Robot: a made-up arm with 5 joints.
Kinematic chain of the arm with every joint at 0, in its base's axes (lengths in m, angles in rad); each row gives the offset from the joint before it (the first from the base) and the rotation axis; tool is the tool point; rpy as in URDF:
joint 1: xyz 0.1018 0 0.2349 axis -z
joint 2: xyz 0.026 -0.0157 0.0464 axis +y
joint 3: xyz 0.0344 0 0.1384 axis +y
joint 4: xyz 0.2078 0 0.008 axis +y
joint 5: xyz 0.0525 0.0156 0 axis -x
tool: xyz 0 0 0 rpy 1.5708 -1.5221 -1.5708
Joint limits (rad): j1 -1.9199..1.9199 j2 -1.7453..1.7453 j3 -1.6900..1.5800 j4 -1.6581..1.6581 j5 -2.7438..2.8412
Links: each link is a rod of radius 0.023 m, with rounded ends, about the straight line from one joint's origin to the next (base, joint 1, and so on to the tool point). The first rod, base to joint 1, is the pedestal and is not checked.
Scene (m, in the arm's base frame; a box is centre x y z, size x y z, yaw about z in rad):
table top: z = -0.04
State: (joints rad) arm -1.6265 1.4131 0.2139 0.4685 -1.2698
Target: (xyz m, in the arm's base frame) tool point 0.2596 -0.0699 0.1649
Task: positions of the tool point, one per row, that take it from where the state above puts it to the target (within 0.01 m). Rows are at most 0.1 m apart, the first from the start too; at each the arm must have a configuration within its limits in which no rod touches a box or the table.
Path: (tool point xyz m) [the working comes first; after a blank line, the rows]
Joints at the target: 0.4164 0.4053 0.7528 1.0275 -1.2698
Straight joint move there: clear.

1: 0.1374 0.1475 0.0368
2: 0.1837 0.1402 0.0586
3: 0.2262 0.1159 0.0808
4: 0.2585 0.0773 0.1029
5: 0.2760 0.0293 0.1245
6: 0.2762 -0.0220 0.1453
7: 0.2596 -0.0699 0.1649

